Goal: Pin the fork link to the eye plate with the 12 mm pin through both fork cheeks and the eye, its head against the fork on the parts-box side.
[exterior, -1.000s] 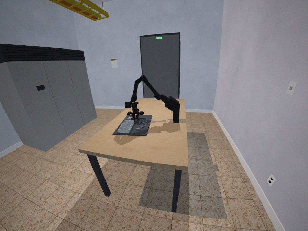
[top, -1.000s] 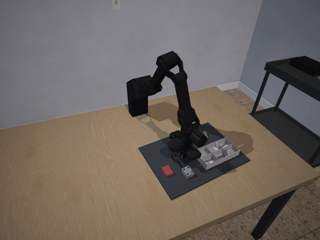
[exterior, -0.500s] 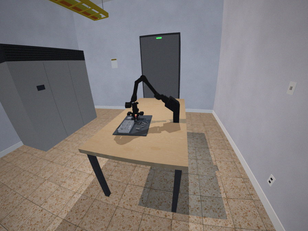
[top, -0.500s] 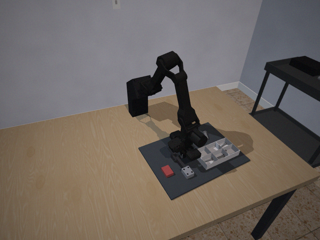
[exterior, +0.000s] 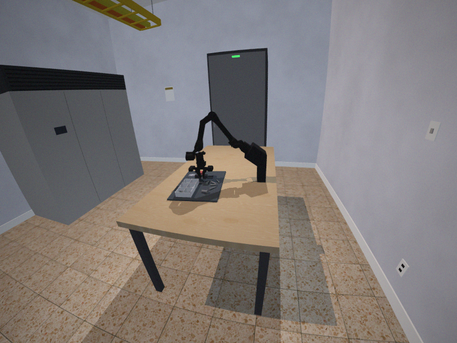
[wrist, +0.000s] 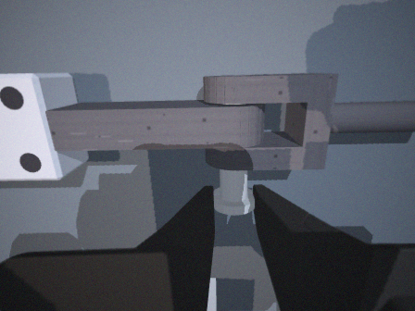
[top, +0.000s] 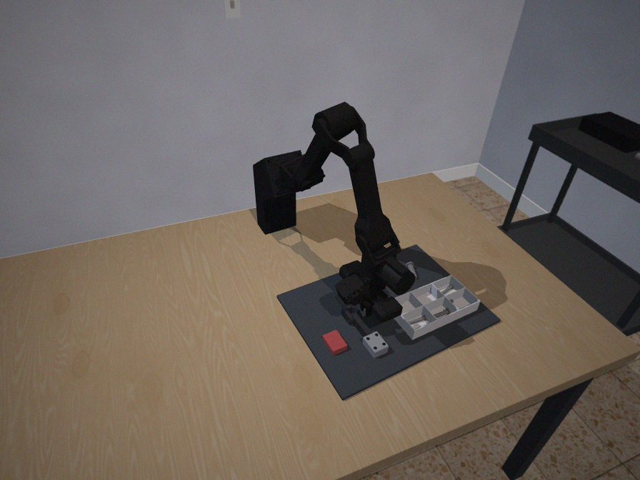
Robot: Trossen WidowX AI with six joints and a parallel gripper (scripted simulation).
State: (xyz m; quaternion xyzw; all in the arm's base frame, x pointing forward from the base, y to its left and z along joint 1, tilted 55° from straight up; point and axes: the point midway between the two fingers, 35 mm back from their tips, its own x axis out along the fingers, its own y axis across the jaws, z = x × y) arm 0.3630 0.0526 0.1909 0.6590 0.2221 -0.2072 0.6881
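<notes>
Right now my hand is 2 cm to the left of the grey pin and 3 cm above it. Also, from my hand: eye plate 2 cm ahead, 3 cm to the right, 3 cm below; then light grey headed pin 6 cm behind, 5 cm to the left, 4 cm below; then mat 6 cm to the left, 5 cm below.
</notes>
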